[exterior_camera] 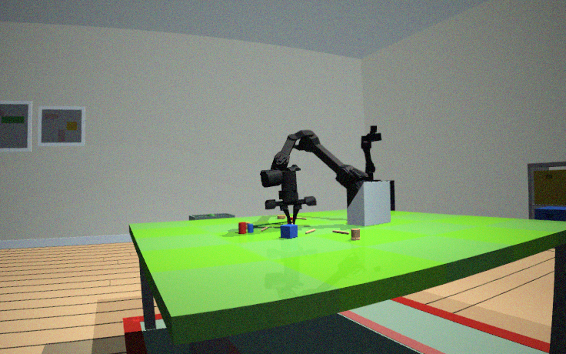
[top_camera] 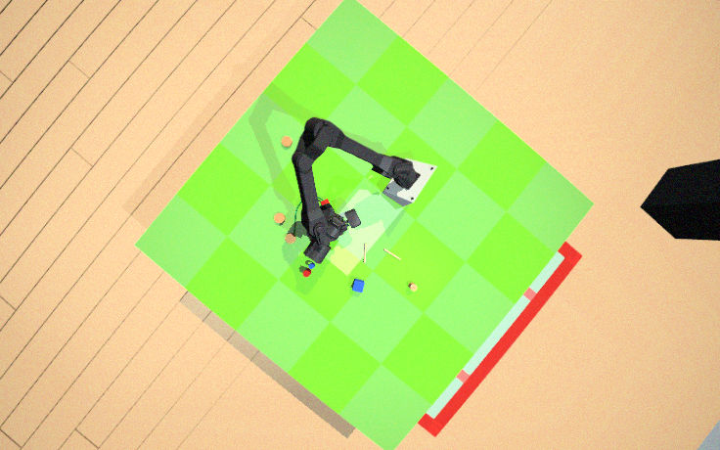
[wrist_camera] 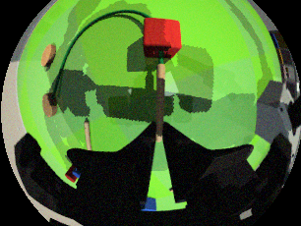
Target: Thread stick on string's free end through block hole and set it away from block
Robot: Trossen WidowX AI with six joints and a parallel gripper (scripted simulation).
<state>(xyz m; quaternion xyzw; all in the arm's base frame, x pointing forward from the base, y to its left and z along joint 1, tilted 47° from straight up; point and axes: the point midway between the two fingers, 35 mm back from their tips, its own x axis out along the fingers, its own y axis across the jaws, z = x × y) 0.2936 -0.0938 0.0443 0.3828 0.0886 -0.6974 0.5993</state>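
My gripper tip is 4 cm past the red block, 8 cm to the left of it and 1 cm below it. From my gripper tip the other things lie so: red cylinder: 21 cm ahead, 3 cm to the left, 1 cm above; thin wooden stick: 2 cm behind, 3 cm to the right, 1 cm above; round wooden button: 15 cm ahead, 10 cm to the right.
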